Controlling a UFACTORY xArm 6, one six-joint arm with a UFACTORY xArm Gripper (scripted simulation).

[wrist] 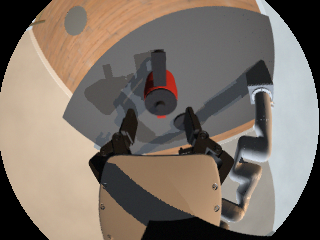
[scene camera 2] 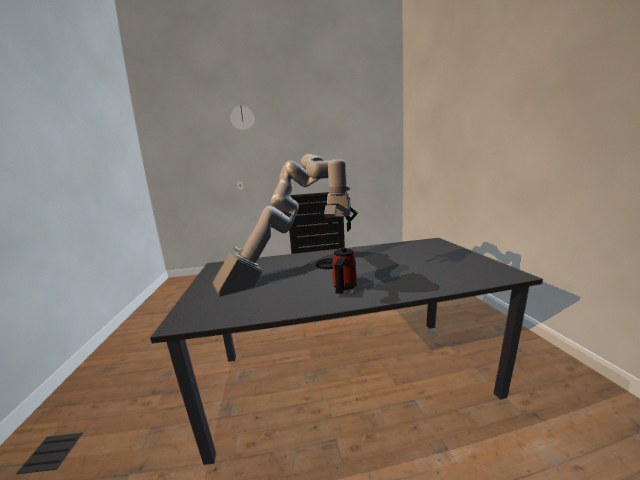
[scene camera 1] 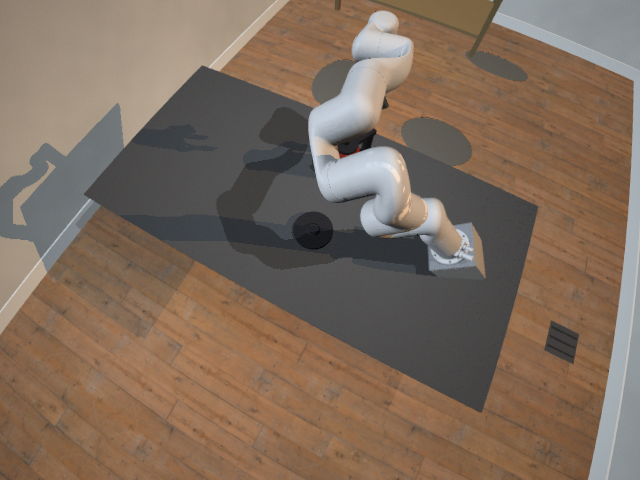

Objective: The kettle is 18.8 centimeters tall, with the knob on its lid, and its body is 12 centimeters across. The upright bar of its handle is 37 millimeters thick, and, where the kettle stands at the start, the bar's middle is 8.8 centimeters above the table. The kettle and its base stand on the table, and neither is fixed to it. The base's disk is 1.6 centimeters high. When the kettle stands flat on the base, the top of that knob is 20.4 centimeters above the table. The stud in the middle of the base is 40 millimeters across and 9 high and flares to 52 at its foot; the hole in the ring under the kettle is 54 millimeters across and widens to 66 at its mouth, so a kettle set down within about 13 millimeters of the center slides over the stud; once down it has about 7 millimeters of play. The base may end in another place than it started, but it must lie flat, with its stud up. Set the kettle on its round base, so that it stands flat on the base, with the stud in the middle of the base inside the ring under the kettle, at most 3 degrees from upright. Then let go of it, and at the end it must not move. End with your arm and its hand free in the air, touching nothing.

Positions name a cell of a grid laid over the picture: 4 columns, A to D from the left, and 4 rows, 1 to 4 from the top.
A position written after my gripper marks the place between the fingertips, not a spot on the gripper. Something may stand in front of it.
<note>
In view: my gripper (wrist: C2) and a black round base (scene camera 1: B2).
</note>
